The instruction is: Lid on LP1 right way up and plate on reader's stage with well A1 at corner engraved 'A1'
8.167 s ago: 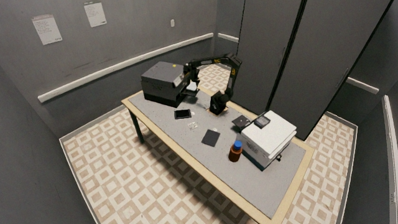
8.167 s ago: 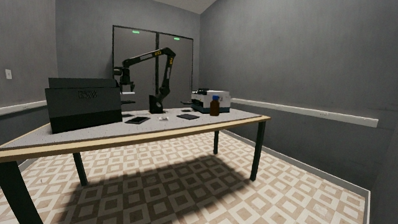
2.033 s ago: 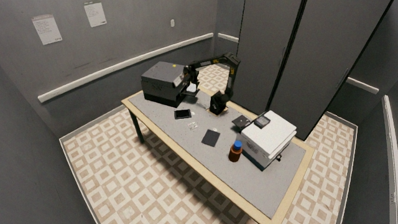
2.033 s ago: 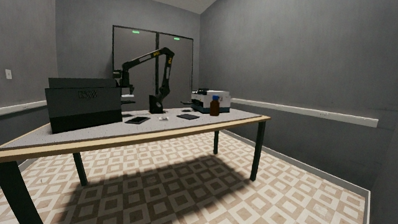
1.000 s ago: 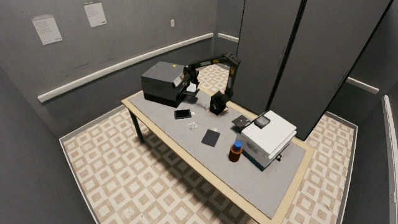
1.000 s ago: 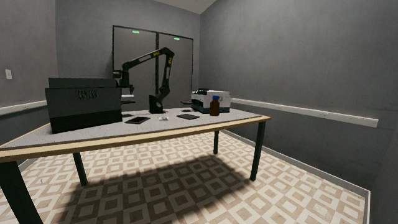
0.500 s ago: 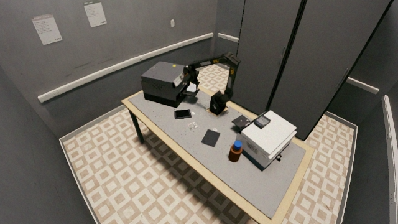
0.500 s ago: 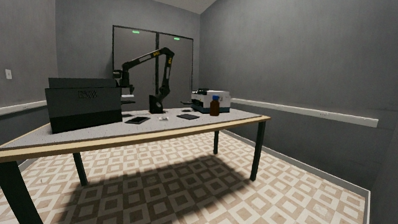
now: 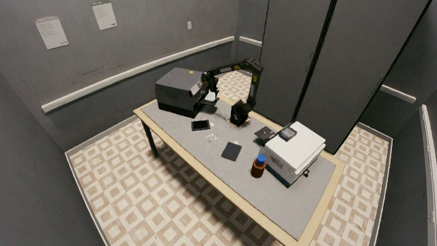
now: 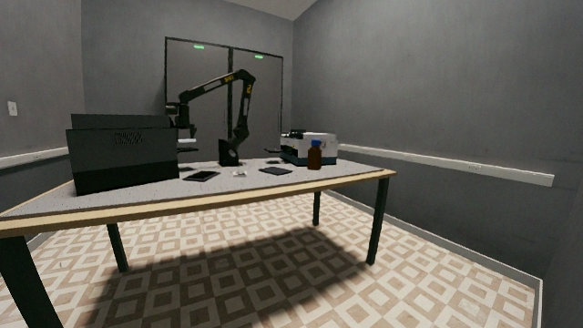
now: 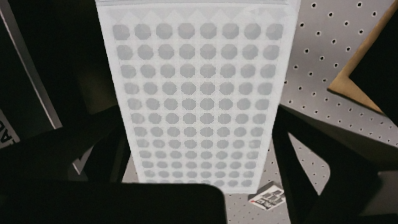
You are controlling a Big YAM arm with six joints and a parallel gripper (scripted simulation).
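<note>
The white multi-well plate lies right at my hand. Round my hand: LP1 label 17 cm below, 15 cm ahead, 13 cm to the left; dark lid 23 cm ahead, 16 cm below, 6 cm to the left; dark flat pad 45 cm to the left, 29 cm ahead, 17 cm below.
</note>
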